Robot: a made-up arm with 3 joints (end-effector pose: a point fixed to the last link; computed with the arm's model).
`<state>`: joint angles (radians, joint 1 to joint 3).
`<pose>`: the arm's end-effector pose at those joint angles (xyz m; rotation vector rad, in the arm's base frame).
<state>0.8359 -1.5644 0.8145</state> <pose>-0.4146 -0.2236 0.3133 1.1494 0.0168 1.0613</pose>
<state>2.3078 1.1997 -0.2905</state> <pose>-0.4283 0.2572 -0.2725 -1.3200 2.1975 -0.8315</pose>
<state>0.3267 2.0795 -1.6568</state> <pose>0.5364 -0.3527 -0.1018 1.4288 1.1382 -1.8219</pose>
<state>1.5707 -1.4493 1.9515</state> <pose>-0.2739 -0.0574 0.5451 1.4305 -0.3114 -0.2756</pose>
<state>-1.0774 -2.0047 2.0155</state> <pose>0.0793 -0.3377 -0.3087 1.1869 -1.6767 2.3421</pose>
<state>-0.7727 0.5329 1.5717</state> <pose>0.3976 0.4621 0.1530 -0.2622 -2.2763 -0.6211</pose>
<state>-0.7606 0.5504 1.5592</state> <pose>0.4031 0.4596 0.1542 -0.2692 -2.2483 -0.6380</pose>
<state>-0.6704 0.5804 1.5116</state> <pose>0.4108 0.4565 0.1274 -0.2899 -2.1090 -0.6481</pose>
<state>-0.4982 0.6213 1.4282</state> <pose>0.4145 0.4529 0.0693 -0.3253 -1.8554 -0.6485</pose>
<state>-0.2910 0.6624 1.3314</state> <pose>0.4049 0.4494 -0.0029 -0.3670 -1.5570 -0.6407</pose>
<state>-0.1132 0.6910 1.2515</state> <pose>0.3842 0.4472 -0.0639 -0.4019 -1.3064 -0.6281</pose>
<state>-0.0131 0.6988 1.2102</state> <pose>0.3648 0.4475 -0.0972 -0.4185 -1.1706 -0.6136</pose>
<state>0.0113 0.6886 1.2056</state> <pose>0.3538 0.4501 -0.1055 -0.4172 -1.1444 -0.5988</pose>
